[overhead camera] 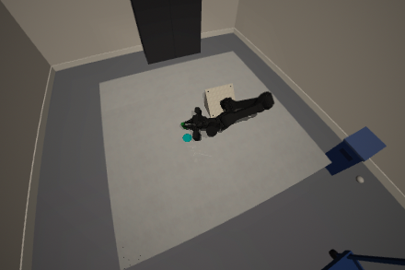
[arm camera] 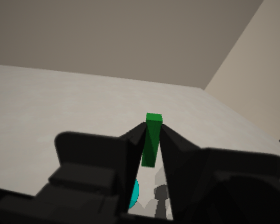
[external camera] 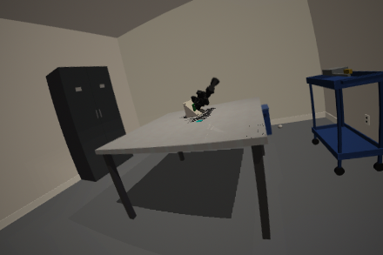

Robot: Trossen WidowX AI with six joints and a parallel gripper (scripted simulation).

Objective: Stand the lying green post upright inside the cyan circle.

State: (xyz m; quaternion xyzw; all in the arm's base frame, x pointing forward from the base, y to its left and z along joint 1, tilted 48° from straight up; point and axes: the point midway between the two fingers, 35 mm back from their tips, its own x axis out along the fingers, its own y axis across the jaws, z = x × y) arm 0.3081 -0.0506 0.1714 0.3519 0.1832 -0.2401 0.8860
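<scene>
Now: gripper tip 150 mm above the cyan circle, 10 mm to the right of it and 10 mm past it. The rest, counted from my gripper tip: green post: 20 mm below.
</scene>
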